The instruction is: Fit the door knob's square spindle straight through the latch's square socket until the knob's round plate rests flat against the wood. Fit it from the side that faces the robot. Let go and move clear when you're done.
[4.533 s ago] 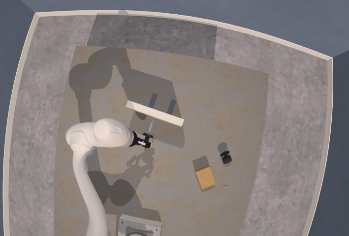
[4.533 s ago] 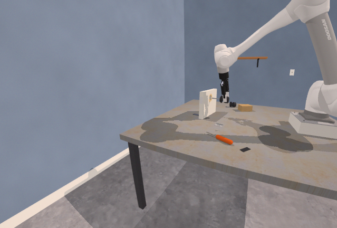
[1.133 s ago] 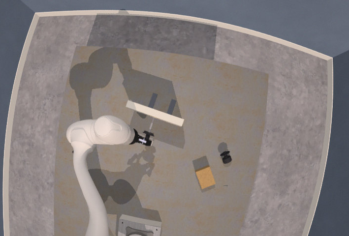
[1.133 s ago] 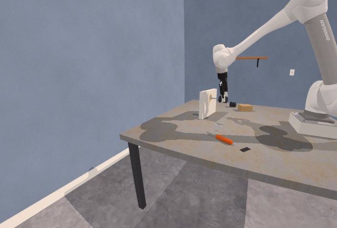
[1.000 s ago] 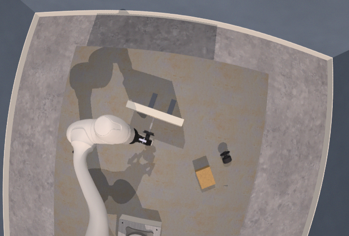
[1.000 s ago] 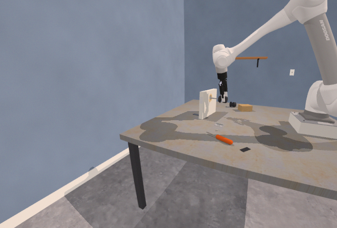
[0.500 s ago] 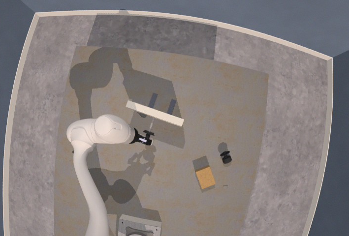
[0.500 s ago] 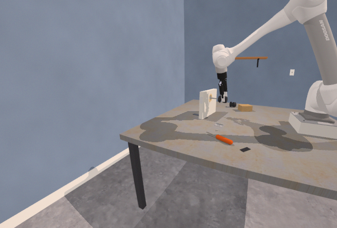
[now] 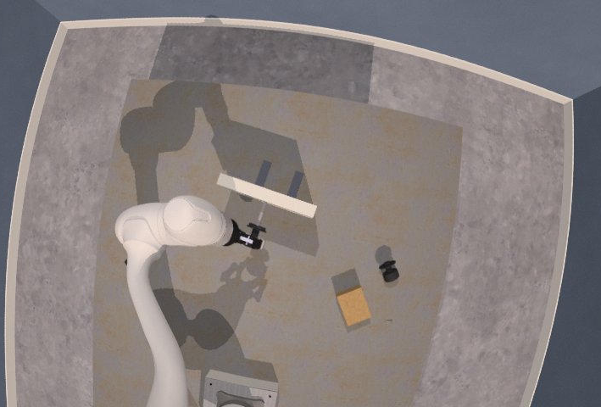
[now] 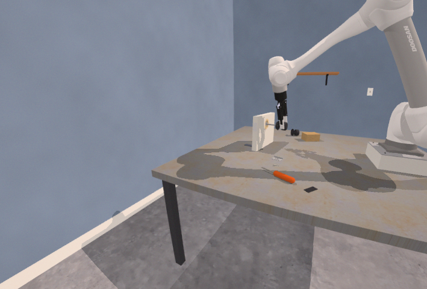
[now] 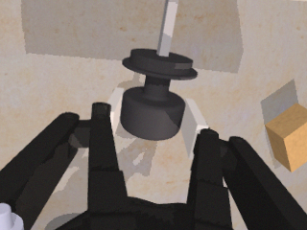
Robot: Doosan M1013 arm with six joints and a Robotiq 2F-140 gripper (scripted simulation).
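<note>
The latch socket is 140 mm ahead of my hand, 30 mm to the right of it and 20 mm below it. Also, from my hand: tan block: 180 mm behind, 380 mm to the right, 160 mm below; orange screwdriver: 50 mm behind, 430 mm to the left, 180 mm below; pale wood door panel: 140 mm ahead, 30 mm to the right, 50 mm below.
</note>
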